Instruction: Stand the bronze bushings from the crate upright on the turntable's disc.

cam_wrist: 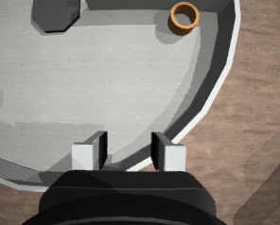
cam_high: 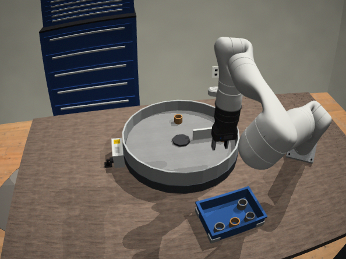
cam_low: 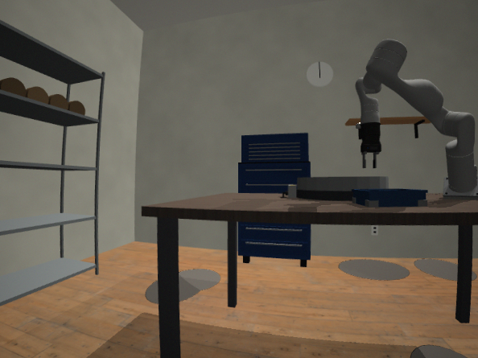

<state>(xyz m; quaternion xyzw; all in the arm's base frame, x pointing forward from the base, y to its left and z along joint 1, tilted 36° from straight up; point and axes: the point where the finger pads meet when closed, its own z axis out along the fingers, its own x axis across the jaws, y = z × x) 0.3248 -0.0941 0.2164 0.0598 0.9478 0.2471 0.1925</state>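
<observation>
Now: hand 20 cm to the right of the blue crate and 13 cm above it. From my hand the other things lie so: turntable (15 cm to the right, 10 cm below, 9 cm ahead).
</observation>
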